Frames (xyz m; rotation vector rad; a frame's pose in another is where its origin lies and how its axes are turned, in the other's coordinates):
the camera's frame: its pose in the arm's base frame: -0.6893 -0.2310 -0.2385 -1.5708 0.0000 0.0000
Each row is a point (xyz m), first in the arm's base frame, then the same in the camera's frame.
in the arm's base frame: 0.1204 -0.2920 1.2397
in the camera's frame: 0.8097 -1.4782 -0.0610
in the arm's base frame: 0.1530 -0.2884 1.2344
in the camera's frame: 0.8423 -1.4729 -0.0574
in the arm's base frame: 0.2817 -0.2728 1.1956
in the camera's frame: 0.9710 -1.4341 -0.0418
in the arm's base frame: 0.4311 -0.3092 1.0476
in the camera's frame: 1.1204 -1.2861 -0.0782
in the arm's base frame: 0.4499 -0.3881 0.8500
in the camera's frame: 1.1392 -1.0885 -0.1571
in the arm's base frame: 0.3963 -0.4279 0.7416
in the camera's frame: 1.0856 -0.9801 -0.1969
